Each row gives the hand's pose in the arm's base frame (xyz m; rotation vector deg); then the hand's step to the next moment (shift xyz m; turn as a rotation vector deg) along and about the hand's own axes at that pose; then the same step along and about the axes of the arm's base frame.
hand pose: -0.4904 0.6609 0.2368 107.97 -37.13 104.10
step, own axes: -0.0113 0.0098 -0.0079 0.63 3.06 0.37
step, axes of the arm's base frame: -0.0125 -0.0026 -0.0111 -1.56 -2.67 0.59
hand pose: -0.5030 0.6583 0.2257 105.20 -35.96 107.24
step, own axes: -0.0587 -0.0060 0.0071 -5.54 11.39 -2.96
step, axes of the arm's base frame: 0.0105 0.0007 -0.0585 -9.10 -7.31 -5.74
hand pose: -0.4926 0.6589 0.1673 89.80 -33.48 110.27
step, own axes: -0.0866 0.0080 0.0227 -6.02 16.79 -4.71
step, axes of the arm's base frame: 0.0229 -0.0350 -0.0796 -13.96 -10.20 -6.44
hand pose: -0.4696 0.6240 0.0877 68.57 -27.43 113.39
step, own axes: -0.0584 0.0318 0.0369 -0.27 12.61 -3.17
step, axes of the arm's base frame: 0.0131 -0.0684 -0.0306 -11.42 -6.14 -0.96
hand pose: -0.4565 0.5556 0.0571 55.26 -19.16 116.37
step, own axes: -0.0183 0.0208 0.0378 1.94 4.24 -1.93
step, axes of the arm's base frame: 0.0094 -0.0437 0.0140 -4.99 -0.42 0.59
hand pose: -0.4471 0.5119 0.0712 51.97 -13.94 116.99
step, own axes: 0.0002 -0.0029 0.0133 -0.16 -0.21 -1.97
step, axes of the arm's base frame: 0.0090 -0.0044 0.0092 -0.79 0.96 -1.55
